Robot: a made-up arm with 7 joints.
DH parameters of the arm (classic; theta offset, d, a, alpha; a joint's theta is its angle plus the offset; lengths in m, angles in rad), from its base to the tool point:
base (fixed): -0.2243 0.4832 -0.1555 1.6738
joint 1: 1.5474 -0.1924 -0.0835 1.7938
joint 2: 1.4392 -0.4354 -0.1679 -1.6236
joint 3: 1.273 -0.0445 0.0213 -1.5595
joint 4: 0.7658 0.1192 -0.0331 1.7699
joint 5: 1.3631 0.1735 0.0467 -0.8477
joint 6: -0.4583 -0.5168 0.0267 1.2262
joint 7: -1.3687 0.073 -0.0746 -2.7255
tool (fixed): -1.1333 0.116 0 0
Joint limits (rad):
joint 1: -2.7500..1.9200
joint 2: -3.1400..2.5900
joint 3: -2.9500..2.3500
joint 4: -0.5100..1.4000
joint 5: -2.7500..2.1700
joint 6: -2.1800..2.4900
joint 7: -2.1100..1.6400
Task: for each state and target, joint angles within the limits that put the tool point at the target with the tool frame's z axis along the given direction. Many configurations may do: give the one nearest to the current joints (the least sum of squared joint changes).
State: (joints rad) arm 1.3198 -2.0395 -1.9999 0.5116 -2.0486 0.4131 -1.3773
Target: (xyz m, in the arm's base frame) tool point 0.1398 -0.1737 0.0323 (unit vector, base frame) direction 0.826 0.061 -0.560
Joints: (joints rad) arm 1.1695 -2.3441 -1.7442 0.0890 -1.9887 0.3075 -0.9392
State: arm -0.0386 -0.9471 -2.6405 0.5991 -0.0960 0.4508 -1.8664
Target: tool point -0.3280 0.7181 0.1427 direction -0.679 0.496 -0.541
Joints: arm 0.8193 -1.3458 -2.8253 0.3505 -0.1704 0.5697 -1.7508
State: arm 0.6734 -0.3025 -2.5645 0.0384 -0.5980 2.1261 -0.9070
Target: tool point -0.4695 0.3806 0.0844 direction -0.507 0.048 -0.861
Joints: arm 1.4530 0.3100 -2.9500 -0.0414 -0.7558 1.6726 -0.8867
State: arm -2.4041 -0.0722 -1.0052 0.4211 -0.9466 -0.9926 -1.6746
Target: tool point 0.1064 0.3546 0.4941 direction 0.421 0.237 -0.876
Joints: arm -2.4463 0.0265 -0.9200 0.3769 -1.1738 -1.0518 -1.7447
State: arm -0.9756 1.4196 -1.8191 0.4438 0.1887 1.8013 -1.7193
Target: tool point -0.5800 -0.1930 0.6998 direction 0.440 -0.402 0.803
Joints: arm -0.1883 1.2300 -1.9487 0.0366 0.0188 1.9108 -1.4295
